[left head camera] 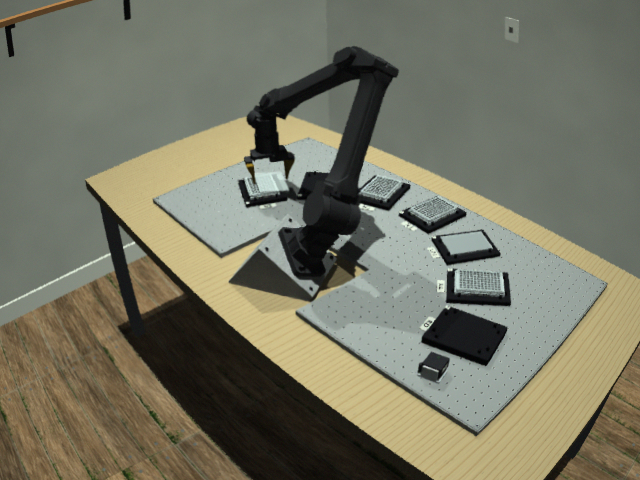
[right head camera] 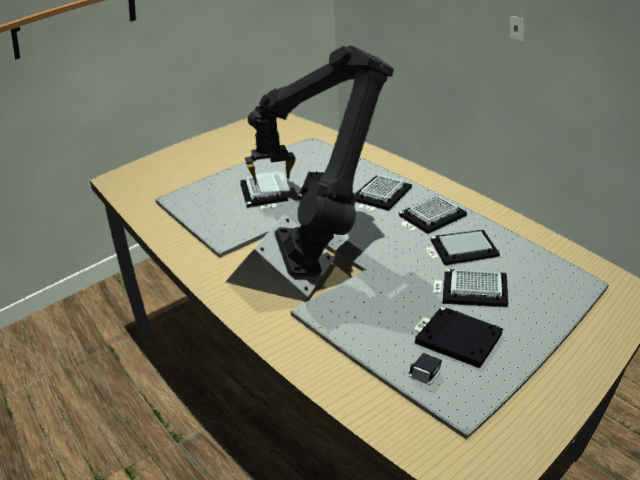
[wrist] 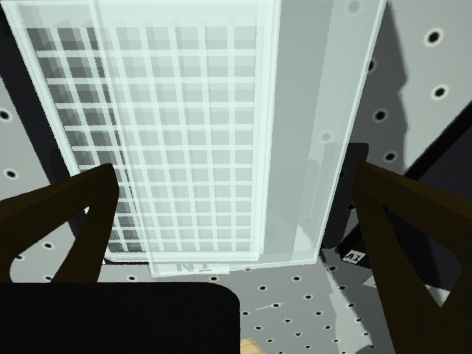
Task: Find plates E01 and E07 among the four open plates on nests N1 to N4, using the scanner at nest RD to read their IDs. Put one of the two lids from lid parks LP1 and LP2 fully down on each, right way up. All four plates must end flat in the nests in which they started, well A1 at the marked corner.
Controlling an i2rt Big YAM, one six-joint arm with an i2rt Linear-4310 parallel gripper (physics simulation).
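Frame: origin at the arm's base, x left, y back, z up, level; millimetres.
Seen in the pictures: gripper, fingertip midpoint: (left head camera: 270, 181) (right head camera: 271, 181) (wrist: 235, 176); arm's base, link origin: (left head camera: 299, 253) (right head camera: 296, 253).
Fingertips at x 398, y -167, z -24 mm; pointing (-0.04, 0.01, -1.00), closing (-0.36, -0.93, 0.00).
Observation:
Offsets run from my fingertips to a thing's top centre.
My gripper (left head camera: 270, 179) (right head camera: 271, 179) (wrist: 235, 176) is open, with its fingers spread on either side of a clear lid {dz +4, dx +1, dy -1 mm} (left head camera: 273, 182) (right head camera: 273, 182) (wrist: 305, 110). The lid lies shifted sideways on the open plate {dz -4, dx +11, dy +26 mm} (left head camera: 251, 187) (right head camera: 253, 187) (wrist: 72, 112) at nest N1. It overhangs the plate's right side in the wrist view and leaves a left strip uncovered. Finger contact cannot be told. A second lid {dz -13, dx -578, dy -226 mm} (left head camera: 465, 242) (right head camera: 464, 242) lies in the other lid park. Open plates stand on N2 {dz -4, dx -220, dy -239 mm} (left head camera: 382, 188) (right head camera: 383, 188), N3 {dz -4, dx -405, dy -273 mm} (left head camera: 435, 209) (right head camera: 434, 209) and N4 {dz -4, dx -719, dy -118 mm} (left head camera: 479, 282) (right head camera: 476, 282). Plate IDs are not readable.
A black lid park {dz -11, dx -81, dy -129 mm} (left head camera: 310, 181) (right head camera: 311, 180) without a lid stands close beside N1, partly hidden by the arm. Black nest RD {dz -3, dx -816, dy +35 mm} (left head camera: 465, 333) (right head camera: 460, 335) holds no plate. The scanner {dz +5, dx -845, dy +163 mm} (left head camera: 433, 366) (right head camera: 425, 367) stands beside it. The arm's wedge base (left head camera: 258, 276) (right head camera: 253, 276) stands between the pegboard's sides.

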